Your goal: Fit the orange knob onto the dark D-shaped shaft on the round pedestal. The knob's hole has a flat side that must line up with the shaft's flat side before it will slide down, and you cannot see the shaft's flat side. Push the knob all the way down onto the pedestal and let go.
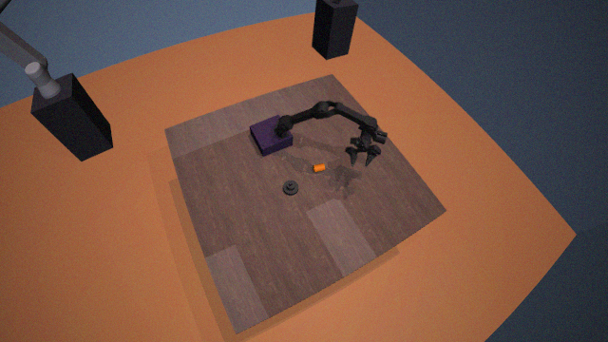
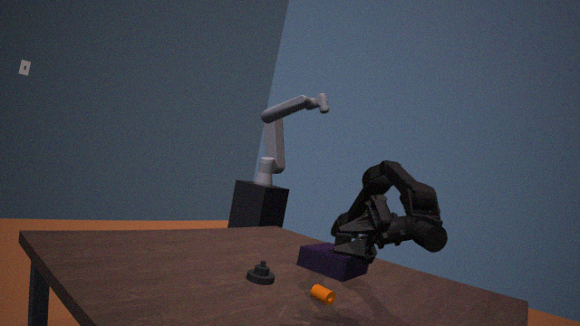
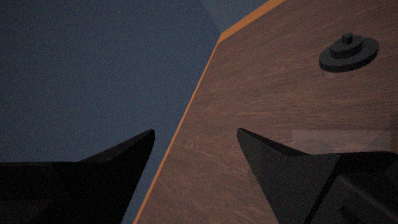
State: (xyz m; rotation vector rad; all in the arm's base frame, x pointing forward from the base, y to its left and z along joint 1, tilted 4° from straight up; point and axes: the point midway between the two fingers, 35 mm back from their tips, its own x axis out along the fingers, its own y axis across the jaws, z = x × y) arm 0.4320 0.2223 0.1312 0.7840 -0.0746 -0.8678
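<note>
Now: the orange knob 200 mm below my gripper tip, 180 mm behind it and 90 mm to the right of it. From my gripper tip the other things lie so: pedestal 290 mm to the right, 190 mm below, 150 mm behind.
</note>
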